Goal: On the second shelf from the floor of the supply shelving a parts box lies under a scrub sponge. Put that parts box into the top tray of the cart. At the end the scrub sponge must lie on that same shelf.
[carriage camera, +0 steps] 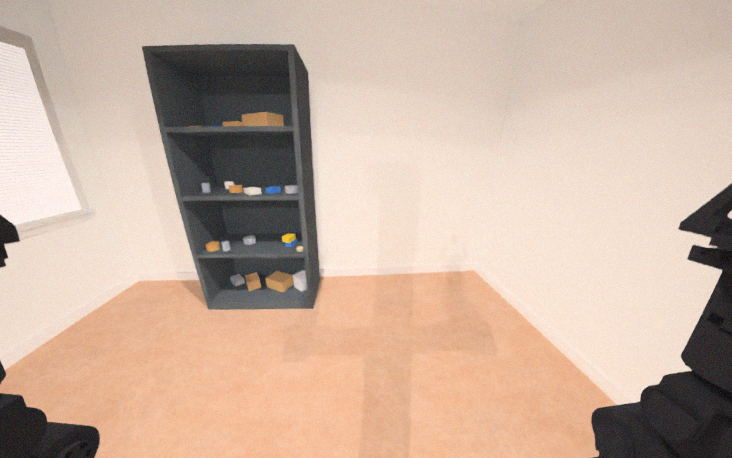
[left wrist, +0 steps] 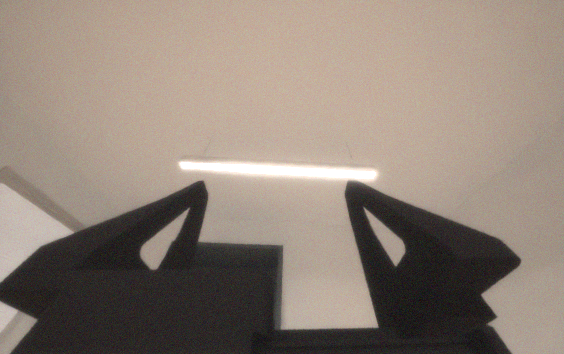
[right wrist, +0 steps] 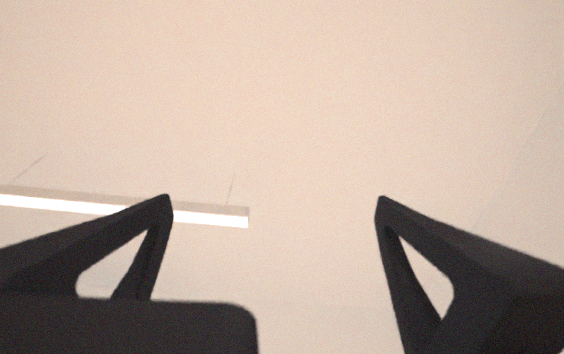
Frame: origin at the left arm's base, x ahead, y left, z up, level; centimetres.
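Where they show: left gripper, fingertip midpoint: point(left wrist: 276, 186); right gripper, fingertip midpoint: point(right wrist: 273, 206).
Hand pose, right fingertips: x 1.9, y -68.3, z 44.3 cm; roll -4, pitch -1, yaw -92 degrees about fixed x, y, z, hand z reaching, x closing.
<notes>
After its pixels a point has its place.
The dark supply shelving point(carriage camera: 310, 178) {y 3.5, x 173.7, z 21.3 cm} stands against the far wall, left of centre in the carriage view, and its top corner point(left wrist: 280, 290) {y 3.8, x 143.4, z 71.5 cm} shows in the left wrist view. On its second shelf from the floor, at the right end, a yellow block-like thing, the scrub sponge point(carriage camera: 288, 237) {y 21.3, x 156.3, z -24.6 cm}, lies on a blue parts box point(carriage camera: 290, 244) {y 20.4, x 156.7, z -31.1 cm}. My left gripper point(left wrist: 276, 186) {y 0.8, x 4.2, z 43.3 cm} is open and empty, pointing up at the ceiling. My right gripper point(right wrist: 273, 206) {y -68.3, x 1.9, z 44.3 cm} is open and empty, also raised. Both are far from the shelving. The cart does not show in these views.
The same shelf holds an orange box point(carriage camera: 212, 246) {y 80.5, x 147.6, z -28.9 cm}, a grey cup-like thing point(carriage camera: 225, 246) {y 69.8, x 147.5, z -28.8 cm}, a grey piece point(carriage camera: 248, 239) {y 57.2, x 160.6, z -28.2 cm} and a small yellowish thing point(carriage camera: 299, 248) {y 10.6, x 147.5, z -30.5 cm}. Cardboard boxes point(carriage camera: 279, 281) {y 35.1, x 158.9, z -68.7 cm} sit on the bottom shelf. A window point(carriage camera: 32, 135) {y 198.3, x 147.6, z 57.0 cm} is at the left; a wall point(carriage camera: 620, 162) {y -181.2, x 99.4, z 42.5 cm} runs along the right.
</notes>
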